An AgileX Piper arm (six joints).
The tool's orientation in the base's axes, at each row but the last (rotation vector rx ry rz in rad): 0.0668, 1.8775, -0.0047; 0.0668, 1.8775, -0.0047; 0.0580, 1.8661, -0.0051; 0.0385, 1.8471, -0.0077; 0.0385, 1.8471, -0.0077; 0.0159, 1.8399, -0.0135
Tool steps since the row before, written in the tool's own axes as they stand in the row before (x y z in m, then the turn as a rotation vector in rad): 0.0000, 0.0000, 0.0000, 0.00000, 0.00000, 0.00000; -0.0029, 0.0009, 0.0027, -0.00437, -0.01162, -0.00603; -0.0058, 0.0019, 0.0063, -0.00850, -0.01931, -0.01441; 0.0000, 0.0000, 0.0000, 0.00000, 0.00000, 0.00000; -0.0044, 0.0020, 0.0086, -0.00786, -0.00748, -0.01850; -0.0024, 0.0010, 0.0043, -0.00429, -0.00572, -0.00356
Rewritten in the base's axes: 0.0000, 0.0000, 0.0000, 0.00000, 0.00000, 0.00000; 0.0035, 0.0007, 0.0020, -0.00499, -0.01157, 0.00563; 0.0078, 0.0015, 0.0038, -0.01213, -0.01913, 0.01183; 0.0000, 0.0000, 0.0000, 0.00000, 0.00000, 0.00000; 0.0095, 0.0017, 0.0019, -0.01588, -0.00718, 0.01250; 0.0048, 0.0009, 0.0012, -0.00239, -0.00567, 0.00509
